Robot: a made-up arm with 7 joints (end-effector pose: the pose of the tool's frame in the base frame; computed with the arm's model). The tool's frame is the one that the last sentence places. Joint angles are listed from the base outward.
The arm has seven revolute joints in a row. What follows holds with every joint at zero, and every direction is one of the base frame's.
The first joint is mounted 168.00 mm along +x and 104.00 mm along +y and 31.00 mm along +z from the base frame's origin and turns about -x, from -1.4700 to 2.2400 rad.
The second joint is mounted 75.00 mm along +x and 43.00 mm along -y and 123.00 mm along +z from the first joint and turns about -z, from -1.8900 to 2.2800 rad.
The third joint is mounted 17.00 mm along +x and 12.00 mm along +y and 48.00 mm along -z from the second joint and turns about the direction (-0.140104, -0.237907, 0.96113), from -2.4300 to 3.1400 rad.
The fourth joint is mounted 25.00 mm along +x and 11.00 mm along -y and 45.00 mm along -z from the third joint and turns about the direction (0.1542, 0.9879, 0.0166), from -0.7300 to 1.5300 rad.
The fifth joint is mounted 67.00 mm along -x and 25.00 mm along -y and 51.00 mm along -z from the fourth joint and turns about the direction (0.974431, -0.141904, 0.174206), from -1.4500 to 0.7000 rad.
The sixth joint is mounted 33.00 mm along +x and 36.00 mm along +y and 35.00 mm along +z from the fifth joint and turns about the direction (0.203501, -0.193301, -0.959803), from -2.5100 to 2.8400 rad.
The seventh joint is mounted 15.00 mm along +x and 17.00 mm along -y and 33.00 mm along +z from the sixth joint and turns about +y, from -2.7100 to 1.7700 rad.
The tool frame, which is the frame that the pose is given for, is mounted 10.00 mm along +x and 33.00 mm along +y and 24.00 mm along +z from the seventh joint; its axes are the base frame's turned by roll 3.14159, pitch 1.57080 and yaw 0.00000 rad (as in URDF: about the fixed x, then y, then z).
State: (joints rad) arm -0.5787 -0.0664 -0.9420 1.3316 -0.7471 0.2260 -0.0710
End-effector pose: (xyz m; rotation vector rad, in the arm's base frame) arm 0.3035 0.0871 0.0544 0.0594 -0.5528 2.8028
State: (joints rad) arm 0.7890 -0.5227 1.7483 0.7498 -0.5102 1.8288 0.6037
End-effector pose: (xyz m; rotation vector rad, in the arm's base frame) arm 0.2498 0.1486 0.0946 1.5349 -0.2199 -1.4227
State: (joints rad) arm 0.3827 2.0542 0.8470 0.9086 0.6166 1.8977 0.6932
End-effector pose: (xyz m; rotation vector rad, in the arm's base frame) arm 0.1641 0.0527 0.1465 0.0209 0.4616 -0.1671
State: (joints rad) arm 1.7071 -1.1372 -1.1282 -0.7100 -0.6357 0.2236 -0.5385
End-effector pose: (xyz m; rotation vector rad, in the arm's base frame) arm 0.2429 0.1116 0.0028 0.9972 -0.8562 0.1240
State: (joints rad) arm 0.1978 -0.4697 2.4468 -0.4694 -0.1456 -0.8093 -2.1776
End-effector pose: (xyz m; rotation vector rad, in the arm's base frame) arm 0.2809 0.0917 0.0457 0.9379 -2.4508 -0.7830
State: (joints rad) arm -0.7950 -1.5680 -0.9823 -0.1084 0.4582 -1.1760 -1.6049
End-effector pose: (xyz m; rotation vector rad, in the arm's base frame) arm 0.2141 0.0038 0.0331 -1.3698 -1.9365 -0.7090
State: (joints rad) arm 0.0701 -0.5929 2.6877 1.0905 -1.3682 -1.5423 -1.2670
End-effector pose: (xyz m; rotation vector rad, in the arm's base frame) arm 0.3179 0.0656 0.0448 -0.8520 -0.1638 0.6084
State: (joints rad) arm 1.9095 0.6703 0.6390 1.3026 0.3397 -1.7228 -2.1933
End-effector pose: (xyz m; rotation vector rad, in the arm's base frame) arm 0.2902 0.2172 0.0711 2.3587 0.4889 -1.3174
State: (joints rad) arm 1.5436 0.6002 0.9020 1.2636 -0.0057 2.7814 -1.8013
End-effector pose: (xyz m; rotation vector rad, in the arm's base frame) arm 0.3020 0.1841 0.0714 -0.1531 -1.1837 1.6560
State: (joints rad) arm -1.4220 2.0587 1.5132 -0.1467 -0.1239 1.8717 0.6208
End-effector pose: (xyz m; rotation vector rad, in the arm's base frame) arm 0.2060 0.0318 -0.0375 0.1268 0.4526 0.7339
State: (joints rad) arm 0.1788 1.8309 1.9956 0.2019 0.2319 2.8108 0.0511
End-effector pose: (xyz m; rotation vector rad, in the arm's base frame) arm 0.2054 0.0291 0.1362 -0.9562 1.1818 -0.1149
